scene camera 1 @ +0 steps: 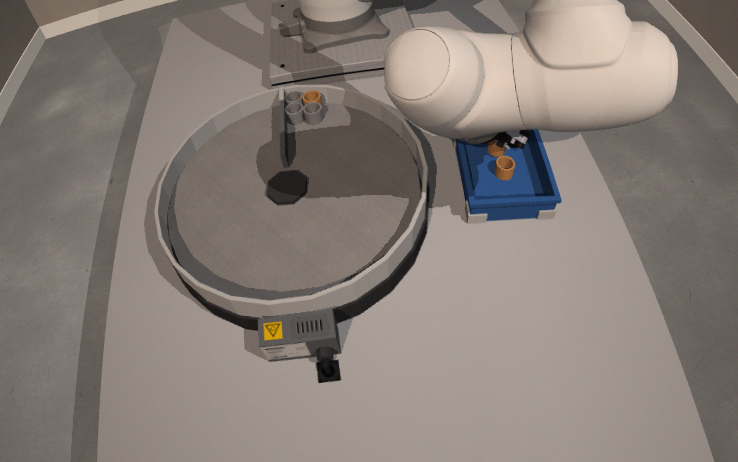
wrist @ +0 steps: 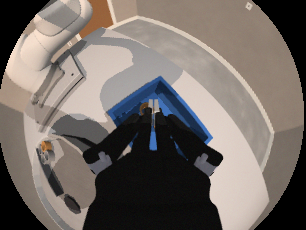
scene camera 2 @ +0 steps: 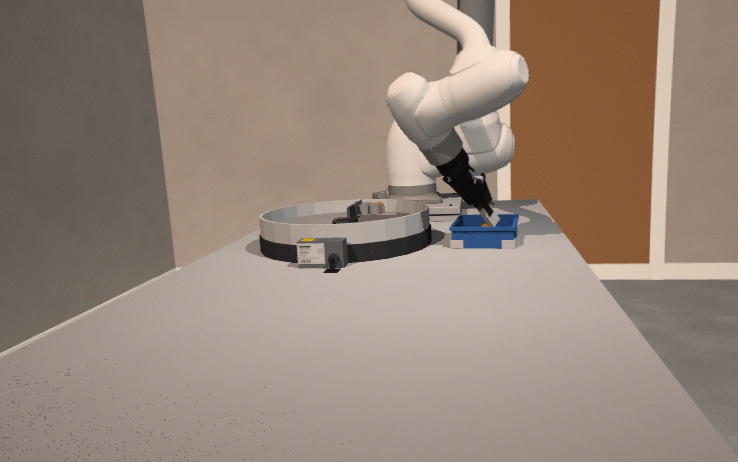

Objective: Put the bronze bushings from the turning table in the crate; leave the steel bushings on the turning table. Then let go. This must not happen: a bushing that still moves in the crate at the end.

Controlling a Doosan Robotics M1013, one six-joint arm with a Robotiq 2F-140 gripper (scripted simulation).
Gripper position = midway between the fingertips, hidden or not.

In view: my gripper [scene camera 2: 494,222].
My gripper is seen too in the wrist view [wrist: 153,105].
